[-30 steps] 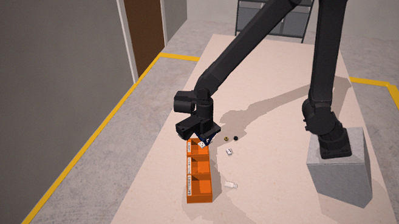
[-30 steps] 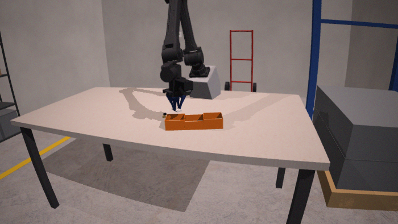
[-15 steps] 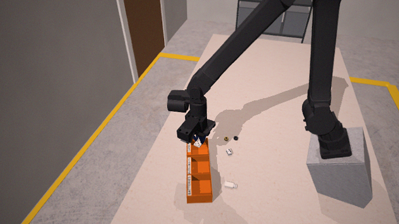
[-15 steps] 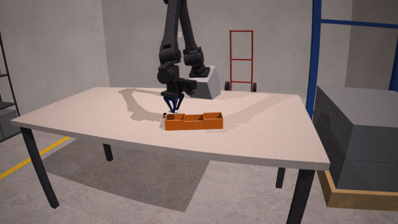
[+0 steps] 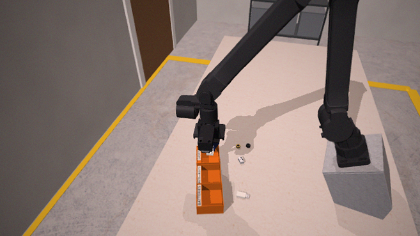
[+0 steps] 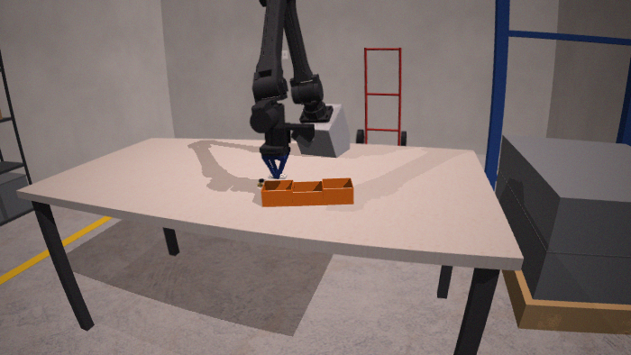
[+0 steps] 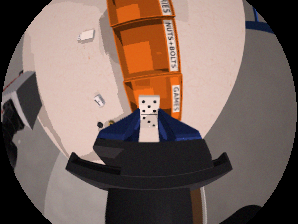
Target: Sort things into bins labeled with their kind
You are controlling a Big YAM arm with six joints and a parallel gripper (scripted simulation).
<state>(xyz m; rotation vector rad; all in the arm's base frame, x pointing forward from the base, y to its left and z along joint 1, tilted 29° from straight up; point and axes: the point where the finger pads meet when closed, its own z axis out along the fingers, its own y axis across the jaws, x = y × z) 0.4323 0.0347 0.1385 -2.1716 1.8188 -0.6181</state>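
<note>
Now: the black nut 120 mm behind my hand, 120 mm to the right of it and 70 mm below it. From my hand the other things lie so: grey thing 110 mm behind, 40 mm to the right, 70 mm below; then white domino right at my hand; then orange three-compartment bin 20 mm behind, 80 mm to the left, 50 mm below.
</note>
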